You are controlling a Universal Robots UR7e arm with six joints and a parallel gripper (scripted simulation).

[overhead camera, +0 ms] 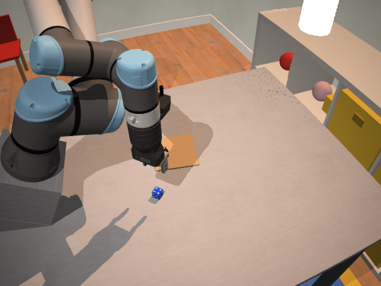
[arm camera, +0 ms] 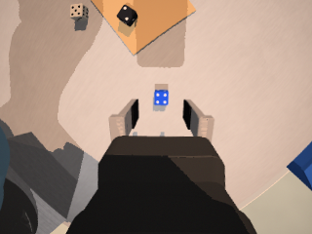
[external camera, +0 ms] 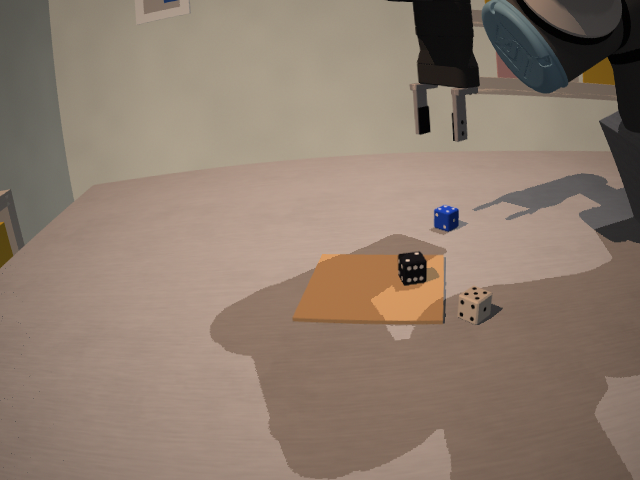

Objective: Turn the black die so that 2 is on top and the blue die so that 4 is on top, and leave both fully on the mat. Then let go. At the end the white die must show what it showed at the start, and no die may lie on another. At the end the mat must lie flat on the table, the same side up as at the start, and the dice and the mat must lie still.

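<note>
Right now my hand is 13 cm above the blue die, 1 cm to the left of it and 1 cm past it. Also, from my hand: white die (21 cm to the left, 13 cm below, 2 cm ahead); black die (13 cm to the left, 12 cm below, 6 cm ahead); orange mat (14 cm to the left, 14 cm below, 10 cm ahead).
</note>
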